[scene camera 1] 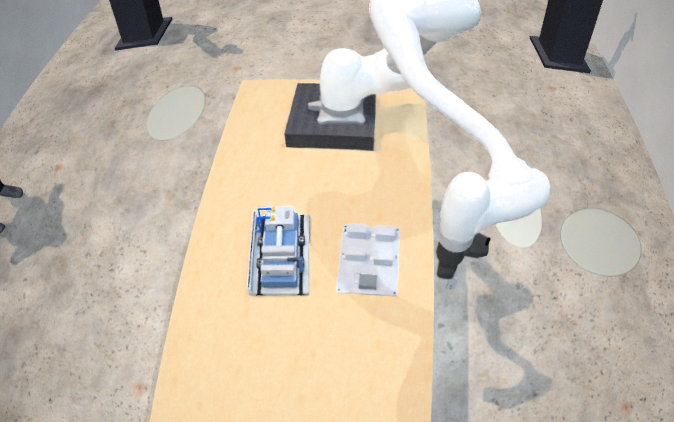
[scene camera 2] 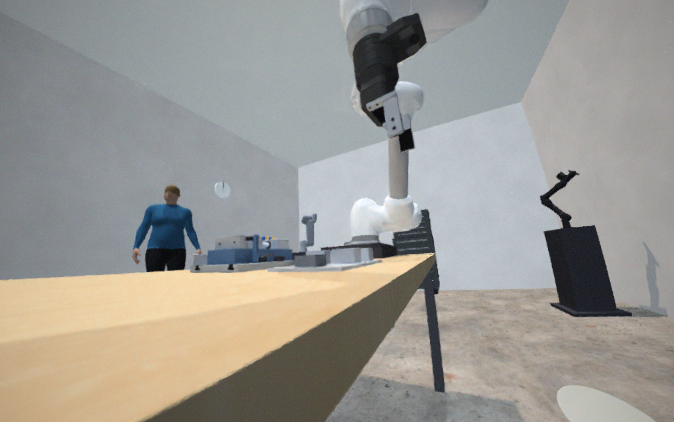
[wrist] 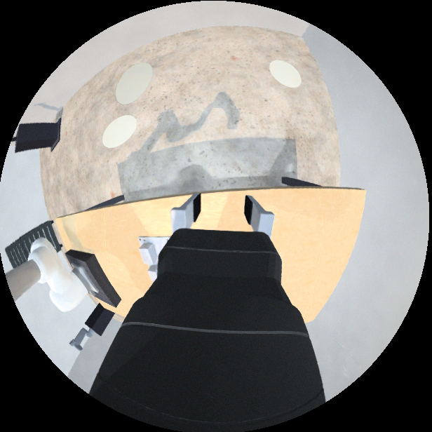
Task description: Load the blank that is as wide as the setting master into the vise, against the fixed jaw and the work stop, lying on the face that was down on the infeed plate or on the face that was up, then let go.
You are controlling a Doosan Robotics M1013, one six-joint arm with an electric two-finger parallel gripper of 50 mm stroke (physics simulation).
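Seen in the pictures: gripper, fingertip midpoint: (scene camera 1: pixel 450 279) (scene camera 2: pixel 402 143); arm's base at its link origin: (scene camera 1: pixel 341 109) (scene camera 2: pixel 365 246).
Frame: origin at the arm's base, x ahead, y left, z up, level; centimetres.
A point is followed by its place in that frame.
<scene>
My gripper (scene camera 1: pixel 450 284) @(x 82.6, y 32.3, z 12.3 cm) (scene camera 2: pixel 404 139) @(x 82.6, y 32.3, z 12.3 cm) (wrist: pixel 222 202) is open and empty, high up and beyond the table's right edge in the first scene view. The pale infeed plate (scene camera 1: pixel 350 288) @(x 75.4, y 4.2, z -5.8 cm) (scene camera 2: pixel 295 269) @(x 77.2, y 8.1, z -6.2 cm) (wrist: pixel 158 240) lies left of it. Several light grey blocks (scene camera 1: pixel 383 260) @(x 67.0, y 14.4, z -2.9 cm) (scene camera 2: pixel 345 255) @(x 67.0, y 15.1, z -4.0 cm) (wrist: pixel 147 254) stand on the plate; their widths are too small to compare. A darker grey block (scene camera 1: pixel 367 281) @(x 74.3, y 9.4, z -3.4 cm) (scene camera 2: pixel 310 259) @(x 75.9, y 10.9, z -4.3 cm), perhaps the setting master, sits at its near end. The blue vise (scene camera 1: pixel 279 281) @(x 76.1, y -17.2, z -0.9 cm) (scene camera 2: pixel 230 256) @(x 76.1, y -13.6, z -2.7 cm) with pale jaws stands left of the plate; it is hidden in the wrist view.
The wooden table (scene camera 1: pixel 290 350) @(x 96.9, y -13.2, z -6.6 cm) (scene camera 2: pixel 150 310) @(x 105.5, y 17.4, z -6.7 cm) (wrist: pixel 310 240) carries the plate, the vise and the arm's black base (scene camera 1: pixel 330 140) @(x 15.4, y -3.9, z -2.0 cm) (wrist: pixel 97 280). Blue hoses (scene camera 1: pixel 259 220) stand at the vise's back left. A person (scene camera 2: pixel 170 227) stands beyond the table. Dark pedestals (scene camera 1: pixel 572 35) (scene camera 2: pixel 580 270) stand on the floor.
</scene>
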